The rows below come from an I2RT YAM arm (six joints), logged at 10 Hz.
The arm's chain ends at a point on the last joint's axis. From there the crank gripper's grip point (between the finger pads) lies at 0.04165 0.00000 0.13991 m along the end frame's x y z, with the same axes.
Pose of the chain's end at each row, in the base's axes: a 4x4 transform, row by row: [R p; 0 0 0 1], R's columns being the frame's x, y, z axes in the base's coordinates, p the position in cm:
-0.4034, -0.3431, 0.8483, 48.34; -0.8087, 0.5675, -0.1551, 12.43; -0.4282, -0.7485, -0.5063, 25.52; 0, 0, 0, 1
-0.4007, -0.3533, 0.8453, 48.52; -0.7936, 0.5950, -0.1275, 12.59; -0.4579, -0.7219, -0.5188, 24.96; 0, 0, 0, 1
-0.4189, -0.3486, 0.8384, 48.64; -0.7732, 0.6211, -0.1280, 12.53; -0.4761, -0.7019, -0.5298, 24.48; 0, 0, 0, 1
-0.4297, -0.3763, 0.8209, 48.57; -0.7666, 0.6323, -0.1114, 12.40; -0.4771, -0.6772, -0.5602, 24.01; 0, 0, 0, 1
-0.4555, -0.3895, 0.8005, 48.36; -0.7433, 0.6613, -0.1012, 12.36; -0.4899, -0.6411, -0.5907, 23.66; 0, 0, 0, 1
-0.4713, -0.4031, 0.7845, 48.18; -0.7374, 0.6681, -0.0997, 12.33; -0.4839, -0.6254, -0.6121, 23.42; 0, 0, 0, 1
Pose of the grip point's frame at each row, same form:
-0.4034, -0.3431, 0.8483, 58.53; -0.8087, 0.5675, -0.1551, 6.89; -0.4282, -0.7485, -0.5063, 16.65; 0, 0, 0, 1
-0.4007, -0.3533, 0.8453, 58.68; -0.7936, 0.5950, -0.1275, 7.50; -0.4579, -0.7219, -0.5188, 15.79; 0, 0, 0, 1
-0.4189, -0.3486, 0.8384, 58.63; -0.7732, 0.6211, -0.1280, 7.52; -0.4761, -0.7019, -0.5298, 15.08; 0, 0, 0, 1
-0.4297, -0.3763, 0.8209, 58.27; -0.7666, 0.6323, -0.1114, 7.65; -0.4771, -0.6772, -0.5602, 14.19; 0, 0, 0, 1
-0.4555, -0.3895, 0.8005, 57.66; -0.7433, 0.6613, -0.1012, 7.85; -0.4899, -0.6411, -0.5907, 13.36; 0, 0, 0, 1
-0.4713, -0.4031, 0.7845, 57.19; -0.7374, 0.6681, -0.0997, 7.86; -0.4839, -0.6254, -0.6121, 12.84; 0, 0, 0, 1

